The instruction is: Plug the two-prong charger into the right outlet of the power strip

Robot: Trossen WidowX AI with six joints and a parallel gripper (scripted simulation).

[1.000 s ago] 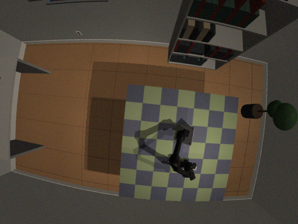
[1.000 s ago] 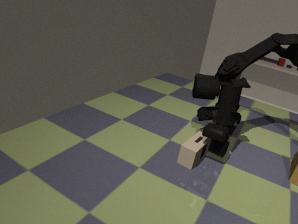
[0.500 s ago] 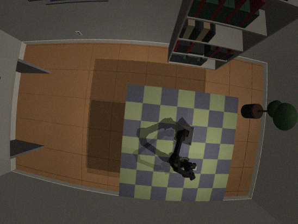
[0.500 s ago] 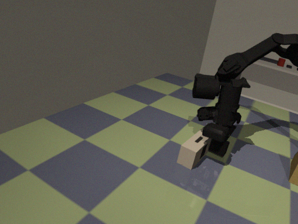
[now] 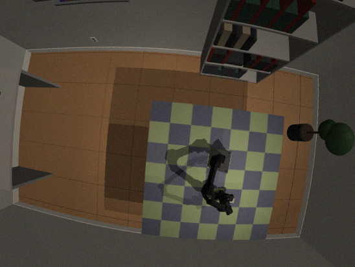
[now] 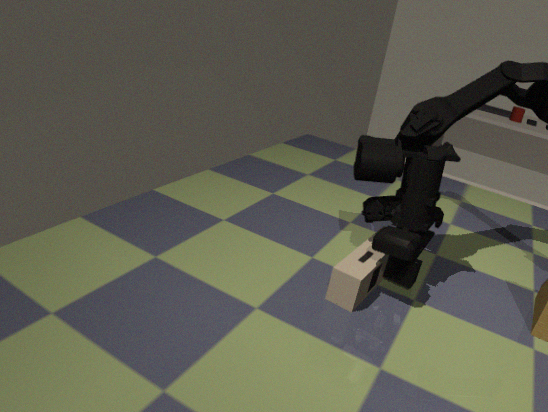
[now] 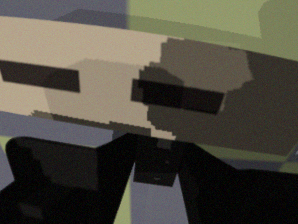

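The black two-prong charger lies 2 cm ahead of my gripper tip and 1 cm above it.
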